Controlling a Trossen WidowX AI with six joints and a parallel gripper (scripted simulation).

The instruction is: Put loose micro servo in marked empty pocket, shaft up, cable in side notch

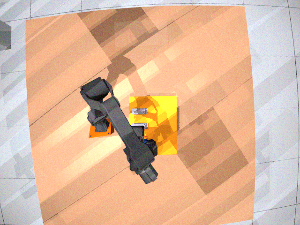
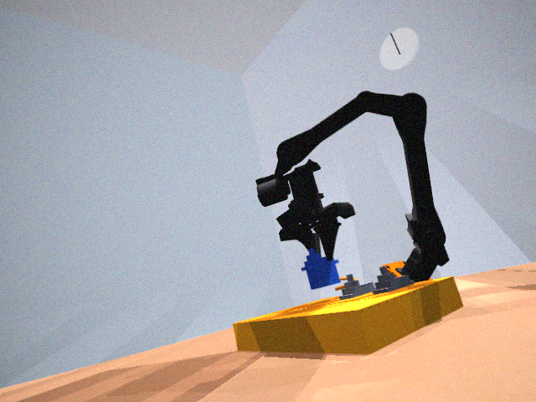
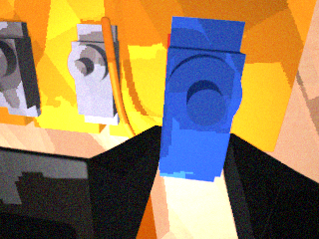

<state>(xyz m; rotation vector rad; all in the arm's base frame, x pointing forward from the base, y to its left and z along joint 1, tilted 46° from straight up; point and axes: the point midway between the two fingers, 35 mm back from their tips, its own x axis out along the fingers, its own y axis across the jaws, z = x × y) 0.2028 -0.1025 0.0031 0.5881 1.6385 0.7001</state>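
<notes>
The yellow deck is 12 cm ahead of my gripper tip, 8 cm to the left of it and 10 cm below it.
</notes>
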